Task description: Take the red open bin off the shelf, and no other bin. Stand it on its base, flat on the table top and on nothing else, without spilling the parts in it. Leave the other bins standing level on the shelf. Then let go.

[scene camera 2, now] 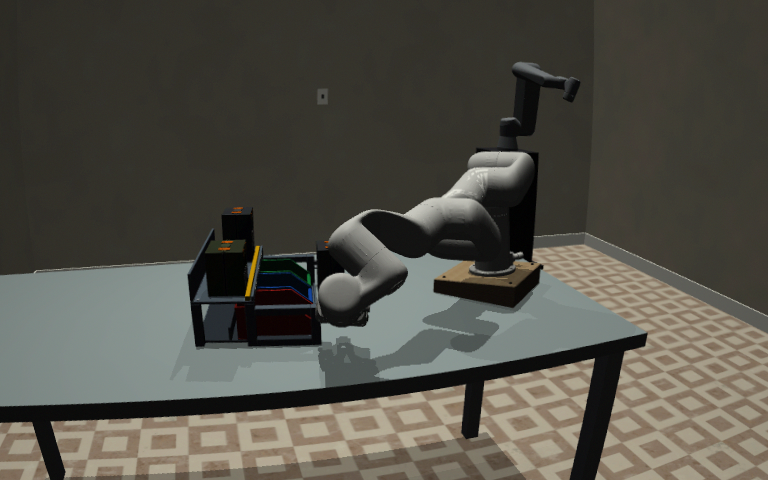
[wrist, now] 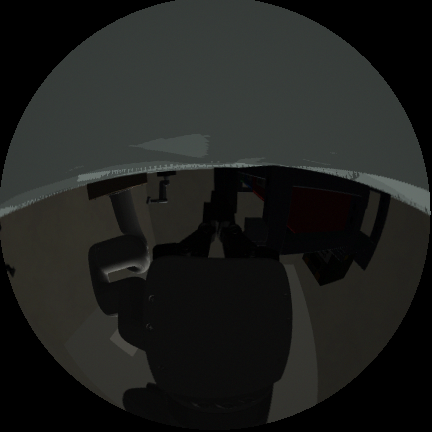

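Pixels of known places: gripper, fingertip midpoint: (wrist: pixel 217 200); arm's base, origin of the base link: (scene camera 2: pixel 492 270) (wrist: pixel 118 188).
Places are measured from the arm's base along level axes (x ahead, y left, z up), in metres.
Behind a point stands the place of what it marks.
Note:
The red open bin (scene camera 2: pixel 283 323) {x 0.605, y 0.092, z -0.005 m} (wrist: pixel 320 210) {x 0.605, y 0.092, z -0.004 m} sits low in the near bay of the dark shelf (scene camera 2: pixel 199 325) {x 0.780, y 0.055, z 0.002 m} (wrist: pixel 276 210) {x 0.545, y 0.135, z -0.009 m}, its side showing through the frame. A blue bin (scene camera 2: pixel 277 277) {x 0.551, y -0.117, z 0.024 m} and a green bin (scene camera 2: pixel 280 264) {x 0.510, y -0.222, z 0.022 m} stand in line behind it on the shelf in the scene view. My gripper (wrist: pixel 217 200) {x 0.482, y 0.115, z -0.008 m} is shut and empty. It is low over the table, beside the open front end of the shelf and apart from the red bin. In the scene view the wrist hides the fingertips. The parts in the bins cannot be made out.
A yellow rail (scene camera 2: pixel 253 272) {x 0.625, y -0.060, z 0.064 m} crosses the shelf above the bins. Black boxes with orange marks (scene camera 2: pixel 225 268) {x 0.712, y 0.049, z 0.116 m} (scene camera 2: pixel 237 226) {x 0.631, y -0.174, z 0.146 m} stand at its left part. Another black box (scene camera 2: pixel 326 266) {x 0.430, y -0.099, z 0.042 m} stands behind my wrist. The wooden arm base (scene camera 2: pixel 481 285) {x 0.092, y 0.075, z -0.004 m} is on the table (scene camera 2: pixel 113 322) {x 0.970, y -0.150, z -0.047 m} at the right.

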